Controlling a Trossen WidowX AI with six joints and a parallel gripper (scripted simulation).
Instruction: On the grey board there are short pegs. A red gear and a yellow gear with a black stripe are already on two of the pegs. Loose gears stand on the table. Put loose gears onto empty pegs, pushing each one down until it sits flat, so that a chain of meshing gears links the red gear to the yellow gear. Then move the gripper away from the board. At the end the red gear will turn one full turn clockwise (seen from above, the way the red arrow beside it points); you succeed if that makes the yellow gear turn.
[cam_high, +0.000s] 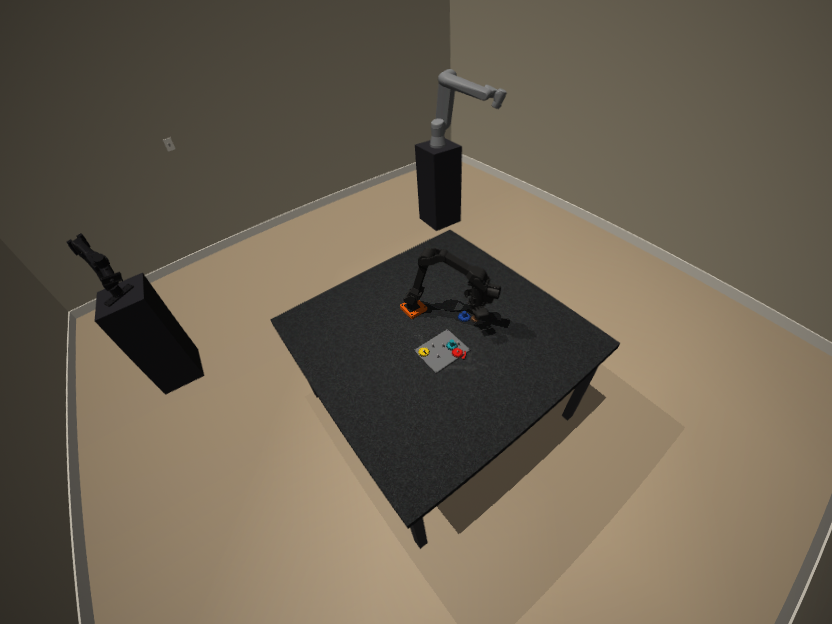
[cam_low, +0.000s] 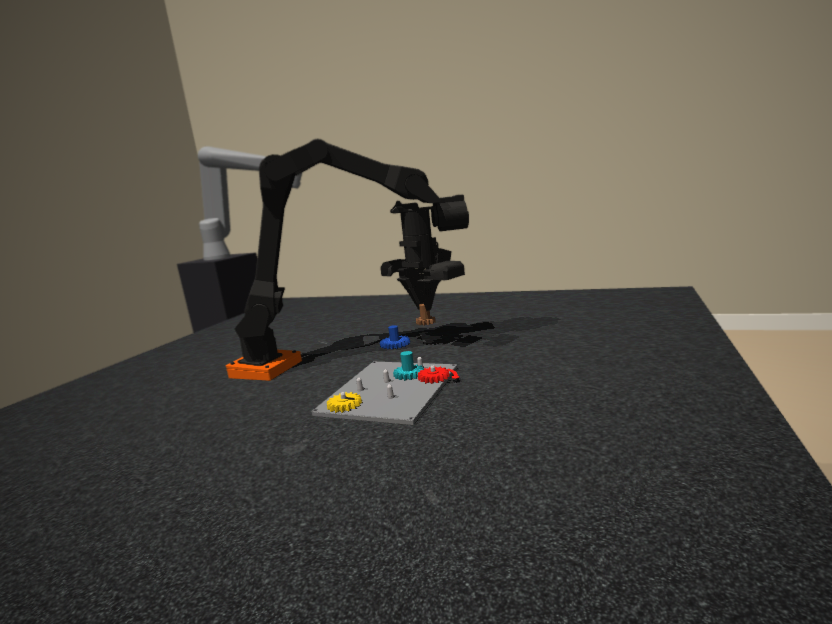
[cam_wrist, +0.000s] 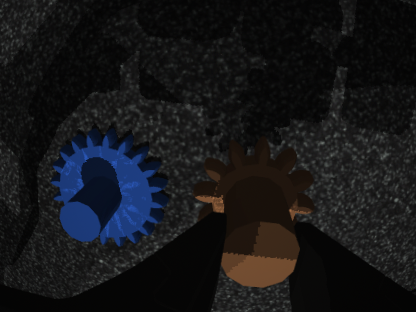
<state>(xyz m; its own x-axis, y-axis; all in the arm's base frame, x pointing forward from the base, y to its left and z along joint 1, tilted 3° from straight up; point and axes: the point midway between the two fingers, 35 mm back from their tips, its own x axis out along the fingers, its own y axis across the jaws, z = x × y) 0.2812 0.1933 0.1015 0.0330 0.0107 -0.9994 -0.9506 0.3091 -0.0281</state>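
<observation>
Right now my gripper tip is 18 cm to the left of the teal gear, 5 cm above it and 4 cm short of it. The rest, counted from my gripper tip: red gear: 18 cm to the right, 9 cm ahead, 6 cm below; yellow gear: 31 cm to the right, 6 cm below; brown gear: 1 cm below.
</observation>
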